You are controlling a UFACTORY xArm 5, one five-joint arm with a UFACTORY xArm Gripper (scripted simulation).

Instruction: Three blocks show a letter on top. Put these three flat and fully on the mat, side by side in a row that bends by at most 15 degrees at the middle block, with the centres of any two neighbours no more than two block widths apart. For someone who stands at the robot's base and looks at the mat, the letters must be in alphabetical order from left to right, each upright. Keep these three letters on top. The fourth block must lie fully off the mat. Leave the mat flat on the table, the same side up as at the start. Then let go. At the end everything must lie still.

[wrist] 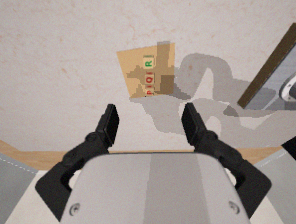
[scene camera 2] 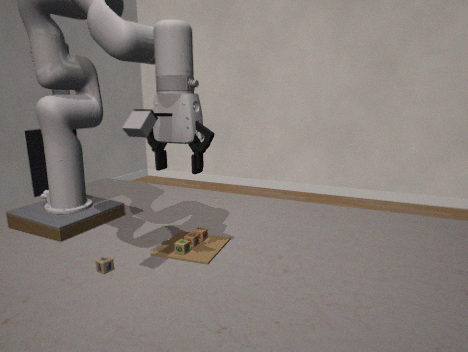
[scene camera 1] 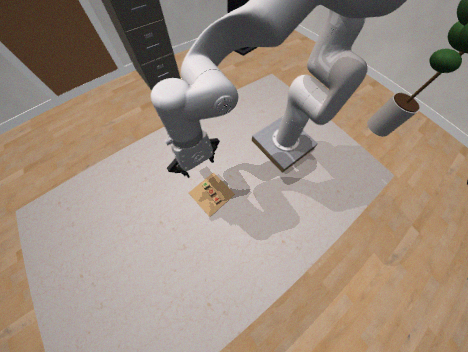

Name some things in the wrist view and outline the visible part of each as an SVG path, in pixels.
The gripper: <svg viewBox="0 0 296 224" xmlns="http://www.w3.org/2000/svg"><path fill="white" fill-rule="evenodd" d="M272 183L265 174L250 162L244 160L238 150L219 140L218 135L214 131L207 130L192 102L185 104L181 121L188 143L190 143L190 146L195 147L193 152L109 153L108 148L112 147L115 142L120 120L116 106L108 104L95 132L89 133L85 137L84 142L68 151L63 156L61 162L58 162L35 184L35 190L60 224L251 224L250 218L269 192ZM82 169L72 189L69 186L69 181L75 175L76 171ZM224 168L228 169L235 177L235 186Z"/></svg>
A tan mat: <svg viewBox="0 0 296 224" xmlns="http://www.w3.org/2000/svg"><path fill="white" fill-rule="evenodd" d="M175 43L116 52L130 98L148 97L145 96L145 85L154 85L154 96L173 94ZM145 72L154 71L154 84L145 84ZM143 55L154 55L154 69L143 69Z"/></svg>
